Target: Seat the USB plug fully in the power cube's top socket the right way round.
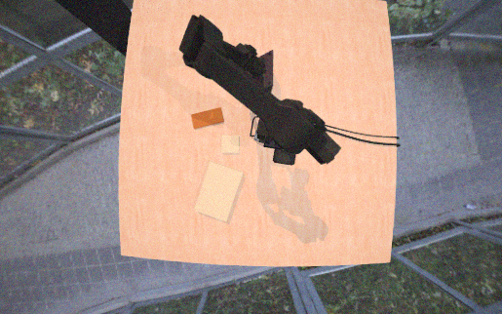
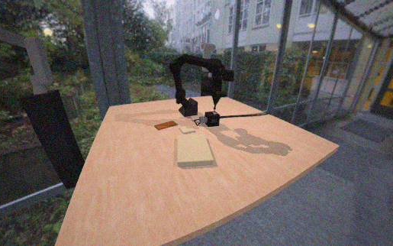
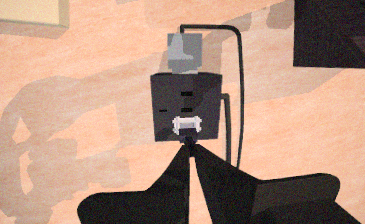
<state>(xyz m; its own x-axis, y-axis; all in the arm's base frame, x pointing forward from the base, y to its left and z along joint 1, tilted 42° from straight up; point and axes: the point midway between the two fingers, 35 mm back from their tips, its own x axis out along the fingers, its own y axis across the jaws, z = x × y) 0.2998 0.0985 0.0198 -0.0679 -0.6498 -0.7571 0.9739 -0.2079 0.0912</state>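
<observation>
Right now my gripper tip is 6 cm above the USB socket. The rest, counted from my gripper tip: small pale block (20 cm to the right, 13 cm below); dark USB plug (2 cm below); orange tile (12 cm behind, 30 cm to the right, 13 cm below).
</observation>
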